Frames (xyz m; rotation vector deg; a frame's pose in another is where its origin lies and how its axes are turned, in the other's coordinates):
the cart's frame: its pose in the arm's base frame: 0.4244 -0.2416 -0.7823 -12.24 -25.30 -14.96
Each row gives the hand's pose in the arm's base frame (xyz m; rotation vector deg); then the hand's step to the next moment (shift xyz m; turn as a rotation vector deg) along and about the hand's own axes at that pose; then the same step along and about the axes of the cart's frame.
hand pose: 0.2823 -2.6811 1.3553 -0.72 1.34 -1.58
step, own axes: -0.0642 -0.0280 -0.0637 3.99 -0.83 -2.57
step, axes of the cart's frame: -0.0801 -0.0359 -0.0355 2.42 0.62 -4.12
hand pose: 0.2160 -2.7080 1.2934 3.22 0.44 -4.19
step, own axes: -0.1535 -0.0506 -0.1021 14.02 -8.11 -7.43
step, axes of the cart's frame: -0.1765 -0.0627 -0.0381 9.81 -3.10 -14.55
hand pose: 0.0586 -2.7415 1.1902 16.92 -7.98 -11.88
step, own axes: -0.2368 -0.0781 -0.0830 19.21 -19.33 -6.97
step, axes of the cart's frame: -0.2577 -0.0467 -0.0216 13.65 -13.01 -20.87
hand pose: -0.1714 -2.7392 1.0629 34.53 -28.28 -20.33
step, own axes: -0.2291 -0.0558 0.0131 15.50 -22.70 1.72
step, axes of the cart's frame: -0.2360 0.0062 0.0052 8.68 -20.43 -16.30
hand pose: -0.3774 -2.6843 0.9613 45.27 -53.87 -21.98
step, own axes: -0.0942 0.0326 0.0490 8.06 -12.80 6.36
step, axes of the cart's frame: -0.0992 0.0288 0.0408 1.69 -14.98 -6.48
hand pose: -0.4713 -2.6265 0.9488 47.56 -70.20 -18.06
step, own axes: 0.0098 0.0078 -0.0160 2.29 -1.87 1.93
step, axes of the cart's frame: 0.0180 0.0083 0.0045 0.39 -3.50 -0.24
